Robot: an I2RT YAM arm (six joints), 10 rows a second.
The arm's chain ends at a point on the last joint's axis. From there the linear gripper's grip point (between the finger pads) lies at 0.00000 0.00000 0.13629 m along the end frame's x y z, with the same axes.
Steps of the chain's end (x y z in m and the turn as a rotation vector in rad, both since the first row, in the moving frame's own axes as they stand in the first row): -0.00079, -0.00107, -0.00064, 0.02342, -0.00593, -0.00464; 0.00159, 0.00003, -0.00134, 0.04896, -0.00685, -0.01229; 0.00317, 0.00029, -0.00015, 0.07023, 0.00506, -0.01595; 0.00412, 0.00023, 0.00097, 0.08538, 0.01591, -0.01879; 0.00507, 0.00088, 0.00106, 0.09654, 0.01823, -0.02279; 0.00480, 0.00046, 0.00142, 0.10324, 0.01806, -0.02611; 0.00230, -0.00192, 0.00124, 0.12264, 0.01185, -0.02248; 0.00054, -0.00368, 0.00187, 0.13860, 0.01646, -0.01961; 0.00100, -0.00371, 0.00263, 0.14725, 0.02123, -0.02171; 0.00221, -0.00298, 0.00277, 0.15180, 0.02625, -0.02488; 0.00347, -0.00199, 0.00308, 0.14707, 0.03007, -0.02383; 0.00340, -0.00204, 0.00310, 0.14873, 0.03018, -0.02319
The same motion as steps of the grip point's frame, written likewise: -0.00161, -0.00426, -0.00068, 0.02342, -0.00593, -0.00464; 0.00062, -0.00663, -0.00151, 0.04896, -0.00685, -0.01229; 0.00378, -0.00928, -0.00049, 0.07023, 0.00506, -0.01595; 0.00618, -0.01141, 0.00046, 0.08538, 0.01591, -0.01879; 0.00740, -0.01228, 0.00040, 0.09654, 0.01823, -0.02279; 0.00707, -0.01362, 0.00067, 0.10324, 0.01806, -0.02611; 0.00372, -0.01861, 0.00021, 0.12264, 0.01185, -0.02248; 0.00259, -0.02253, 0.00054, 0.13860, 0.01646, -0.01961; 0.00367, -0.02373, 0.00112, 0.14725, 0.02123, -0.02171; 0.00552, -0.02363, 0.00116, 0.15180, 0.02625, -0.02488; 0.00731, -0.02201, 0.00155, 0.14707, 0.03007, -0.02383; 0.00726, -0.02228, 0.00153, 0.14873, 0.03018, -0.02319
